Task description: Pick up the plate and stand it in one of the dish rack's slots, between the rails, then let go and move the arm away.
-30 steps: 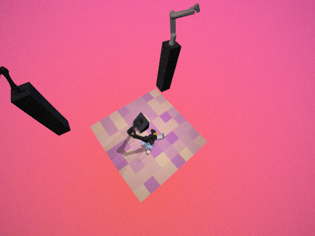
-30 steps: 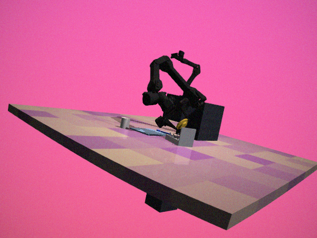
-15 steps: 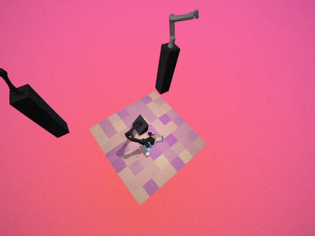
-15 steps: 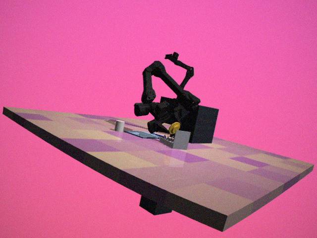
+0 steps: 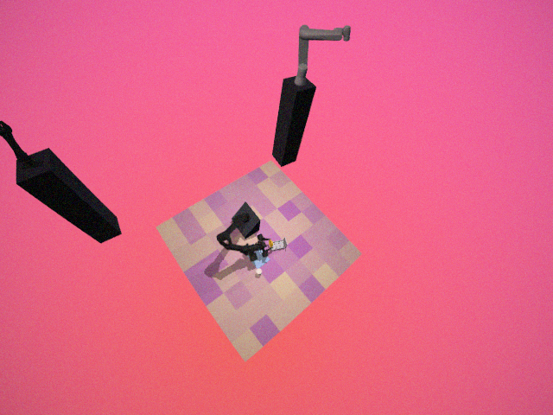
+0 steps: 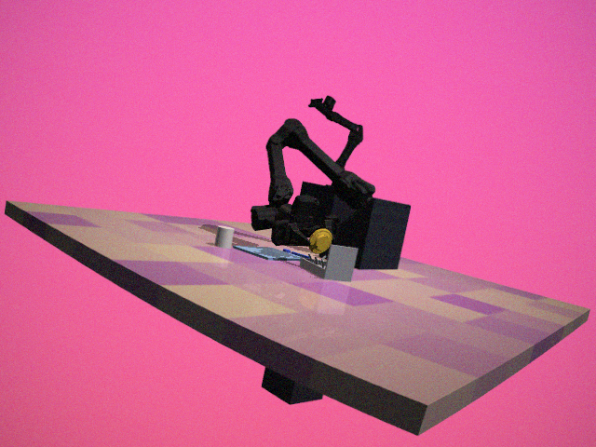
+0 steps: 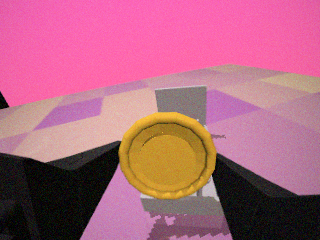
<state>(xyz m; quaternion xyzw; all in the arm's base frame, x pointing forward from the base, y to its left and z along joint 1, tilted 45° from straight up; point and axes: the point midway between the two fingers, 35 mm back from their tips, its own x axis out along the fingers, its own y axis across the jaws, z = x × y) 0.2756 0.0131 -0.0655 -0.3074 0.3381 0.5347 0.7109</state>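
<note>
Now: the grey dish rack 50 mm to the left of my gripper tip, 40 mm below it and 20 mm ahead of it. From my gripper tip the other things lie so: yellow plate 10 mm to the right; small pale cup 200 mm to the right, 150 mm ahead, 40 mm below; blue mat 150 mm to the right, 60 mm below, 40 mm ahead.
</note>
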